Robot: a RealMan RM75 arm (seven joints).
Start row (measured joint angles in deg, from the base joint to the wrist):
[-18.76, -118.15, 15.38, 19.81, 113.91, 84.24, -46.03]
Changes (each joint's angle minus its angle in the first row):
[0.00, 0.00, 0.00, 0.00, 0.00, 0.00, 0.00]
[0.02, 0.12, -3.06, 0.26, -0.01, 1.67, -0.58]
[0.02, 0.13, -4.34, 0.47, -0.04, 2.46, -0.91]
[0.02, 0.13, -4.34, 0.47, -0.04, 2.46, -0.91]
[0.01, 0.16, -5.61, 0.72, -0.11, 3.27, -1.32]
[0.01, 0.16, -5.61, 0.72, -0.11, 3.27, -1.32]
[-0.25, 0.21, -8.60, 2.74, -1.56, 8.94, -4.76]
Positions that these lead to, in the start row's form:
[-18.76, -118.15, 15.38, 19.81, 113.91, 84.24, -46.03]
[-18.74, -118.03, 12.32, 20.07, 113.90, 85.91, -46.61]
[-18.74, -118.02, 11.04, 20.28, 113.87, 86.70, -46.94]
[-18.74, -118.02, 11.04, 20.28, 113.87, 86.70, -46.94]
[-18.75, -117.99, 9.77, 20.53, 113.80, 87.51, -47.35]
[-18.75, -117.99, 9.77, 20.53, 113.80, 87.51, -47.35]
[-19.01, -117.94, 6.78, 22.55, 112.35, 93.18, -50.79]

